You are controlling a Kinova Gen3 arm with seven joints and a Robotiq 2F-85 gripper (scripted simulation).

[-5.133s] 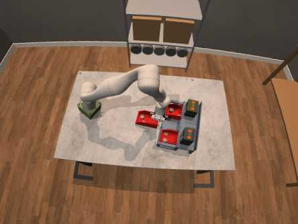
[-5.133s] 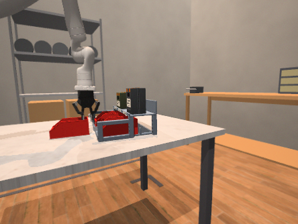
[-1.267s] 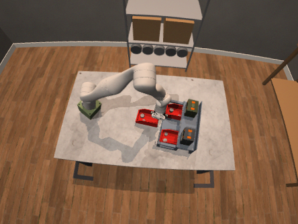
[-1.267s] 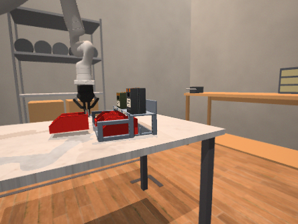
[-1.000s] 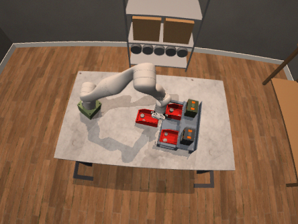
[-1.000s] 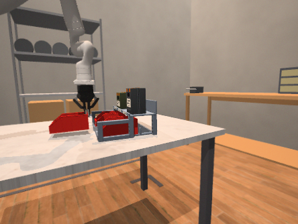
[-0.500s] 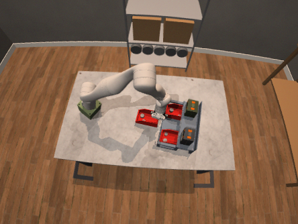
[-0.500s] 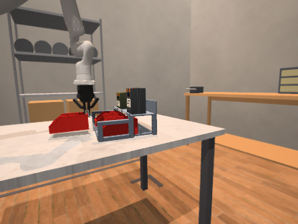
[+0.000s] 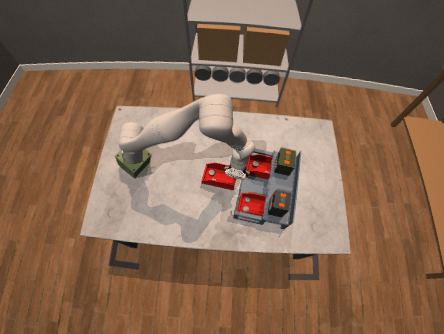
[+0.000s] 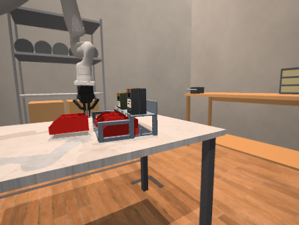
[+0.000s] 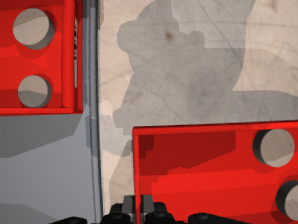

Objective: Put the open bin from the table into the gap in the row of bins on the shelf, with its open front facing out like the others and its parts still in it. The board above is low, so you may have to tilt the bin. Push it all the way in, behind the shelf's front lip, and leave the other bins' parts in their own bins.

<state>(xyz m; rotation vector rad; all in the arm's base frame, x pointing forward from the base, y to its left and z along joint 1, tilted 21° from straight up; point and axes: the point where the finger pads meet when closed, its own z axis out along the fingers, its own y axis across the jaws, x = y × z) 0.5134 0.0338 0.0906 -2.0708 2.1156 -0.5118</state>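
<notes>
My hand is 16 cm short of the grey shelf, 1 cm to the left of it and 3 cm above it. From my hand the other things lie so: black tool case (22 cm ahead, 13 cm to the right, 6 cm above); grey round part (11 cm behind, 2 cm to the right, 6 cm below).
</notes>
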